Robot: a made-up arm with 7 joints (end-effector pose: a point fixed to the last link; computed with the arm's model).
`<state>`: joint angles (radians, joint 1 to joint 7).
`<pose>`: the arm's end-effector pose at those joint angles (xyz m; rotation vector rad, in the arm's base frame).
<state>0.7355 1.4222 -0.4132 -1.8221 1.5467 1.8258 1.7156</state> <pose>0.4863 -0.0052 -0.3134 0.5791 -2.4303 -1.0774</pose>
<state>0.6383 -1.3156 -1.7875 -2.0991 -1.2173 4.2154 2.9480</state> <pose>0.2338 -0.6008 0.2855 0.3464 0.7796 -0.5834</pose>
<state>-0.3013 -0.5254 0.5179 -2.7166 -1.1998 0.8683 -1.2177</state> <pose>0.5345 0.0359 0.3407 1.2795 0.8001 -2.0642</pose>
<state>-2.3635 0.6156 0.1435 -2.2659 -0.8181 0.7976 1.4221</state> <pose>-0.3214 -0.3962 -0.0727 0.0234 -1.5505 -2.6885</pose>
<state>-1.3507 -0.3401 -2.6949 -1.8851 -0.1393 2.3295 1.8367</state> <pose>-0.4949 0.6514 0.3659 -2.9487 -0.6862 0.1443</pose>
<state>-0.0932 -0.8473 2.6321 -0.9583 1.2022 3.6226 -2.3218</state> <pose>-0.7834 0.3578 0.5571 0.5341 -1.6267 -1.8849</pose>
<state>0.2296 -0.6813 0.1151 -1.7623 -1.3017 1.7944 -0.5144</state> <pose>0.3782 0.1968 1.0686 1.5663 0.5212 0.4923</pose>
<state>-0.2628 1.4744 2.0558 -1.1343 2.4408 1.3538 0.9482</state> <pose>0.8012 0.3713 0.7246 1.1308 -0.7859 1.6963</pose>
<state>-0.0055 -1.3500 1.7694 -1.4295 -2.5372 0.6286 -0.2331</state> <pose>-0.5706 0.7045 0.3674 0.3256 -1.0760 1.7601</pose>
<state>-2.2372 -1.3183 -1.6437 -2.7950 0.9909 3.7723 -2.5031</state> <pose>-0.4302 0.1519 0.2250 0.3164 -2.2970 -0.0620</pose>
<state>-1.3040 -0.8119 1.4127 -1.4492 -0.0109 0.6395 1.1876</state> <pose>0.6289 0.4241 0.7369 1.6245 -1.4188 -0.0567</pose>
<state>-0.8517 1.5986 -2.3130 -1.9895 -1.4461 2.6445 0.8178</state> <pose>-0.3233 -0.5170 0.7902 0.3175 -0.4486 -1.7347</pose>
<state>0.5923 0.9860 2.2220 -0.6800 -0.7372 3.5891 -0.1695</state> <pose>0.3620 0.5116 1.0064 -0.5560 0.1632 -1.0644</pose>
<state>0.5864 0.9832 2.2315 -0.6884 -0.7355 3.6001 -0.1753</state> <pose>0.3588 0.5071 1.0104 -0.5440 0.1719 -1.0669</pose>
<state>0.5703 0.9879 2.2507 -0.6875 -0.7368 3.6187 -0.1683</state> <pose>0.3699 0.4973 1.0099 -0.5331 0.2101 -1.0673</pose>
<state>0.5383 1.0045 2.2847 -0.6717 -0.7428 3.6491 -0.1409</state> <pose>0.4029 0.4784 1.0017 -0.5214 0.2945 -1.0648</pose>
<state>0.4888 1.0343 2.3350 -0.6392 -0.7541 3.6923 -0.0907</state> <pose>0.4588 0.4470 0.9828 -0.5024 0.4296 -1.0591</pose>
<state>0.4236 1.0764 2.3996 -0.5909 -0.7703 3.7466 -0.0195</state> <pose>0.5323 0.4003 0.9503 -0.4660 0.6095 -1.0518</pose>
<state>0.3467 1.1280 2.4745 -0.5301 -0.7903 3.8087 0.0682</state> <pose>0.6132 0.3375 0.9026 -0.4021 0.8198 -1.0443</pose>
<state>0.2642 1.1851 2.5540 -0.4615 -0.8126 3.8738 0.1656</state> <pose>0.6897 0.2616 0.8409 -0.3065 1.0398 -1.0386</pose>
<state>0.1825 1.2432 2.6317 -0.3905 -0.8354 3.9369 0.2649</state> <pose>0.7519 0.1799 0.7697 -0.1842 1.2483 -1.0365</pose>
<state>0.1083 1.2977 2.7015 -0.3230 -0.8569 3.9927 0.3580</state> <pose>0.7950 0.1021 0.6964 -0.0503 1.4269 -1.0381</pose>
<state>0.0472 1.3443 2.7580 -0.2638 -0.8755 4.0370 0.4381</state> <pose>0.8202 0.0368 0.6294 0.0756 1.5652 -1.0428</pose>
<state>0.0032 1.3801 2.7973 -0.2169 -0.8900 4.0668 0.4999</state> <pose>0.8324 -0.0105 0.5755 0.1738 1.6602 -1.0490</pose>
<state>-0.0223 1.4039 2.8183 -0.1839 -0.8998 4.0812 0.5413</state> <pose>0.8375 -0.0385 0.5381 0.2328 1.7155 -1.0544</pose>
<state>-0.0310 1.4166 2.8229 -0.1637 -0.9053 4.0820 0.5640</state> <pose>0.8397 -0.0497 0.5168 0.2520 1.7391 -1.0579</pose>
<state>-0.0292 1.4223 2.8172 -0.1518 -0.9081 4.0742 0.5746</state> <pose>0.8412 -0.0506 0.5058 0.2449 1.7435 -1.0599</pose>
